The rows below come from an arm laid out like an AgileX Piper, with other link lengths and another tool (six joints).
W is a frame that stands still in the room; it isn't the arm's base.
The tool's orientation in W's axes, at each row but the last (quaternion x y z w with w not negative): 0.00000 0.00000 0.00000 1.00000; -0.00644 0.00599 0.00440 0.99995; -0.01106 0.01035 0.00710 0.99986; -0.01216 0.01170 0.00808 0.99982; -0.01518 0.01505 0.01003 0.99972; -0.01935 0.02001 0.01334 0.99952; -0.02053 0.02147 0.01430 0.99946
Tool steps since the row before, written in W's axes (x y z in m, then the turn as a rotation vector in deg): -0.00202 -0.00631 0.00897 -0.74 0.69 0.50; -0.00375 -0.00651 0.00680 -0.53 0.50 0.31; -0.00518 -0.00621 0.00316 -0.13 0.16 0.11; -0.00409 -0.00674 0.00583 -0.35 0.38 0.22; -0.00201 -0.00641 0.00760 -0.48 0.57 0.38; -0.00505 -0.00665 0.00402 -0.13 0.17 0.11; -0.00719 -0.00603 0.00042 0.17 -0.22 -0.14
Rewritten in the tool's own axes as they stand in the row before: -0.00202 -0.00631 0.00897 -0.74 0.69 0.50; -0.00389 -0.00656 0.00667 -0.53 0.50 0.31; -0.00533 -0.00620 0.00291 -0.13 0.16 0.11; -0.00433 -0.00681 0.00557 -0.35 0.38 0.22; -0.00237 -0.00659 0.00734 -0.48 0.57 0.38; -0.00538 -0.00666 0.00355 -0.13 0.17 0.11; -0.00737 -0.00583 -0.00014 0.17 -0.22 -0.14
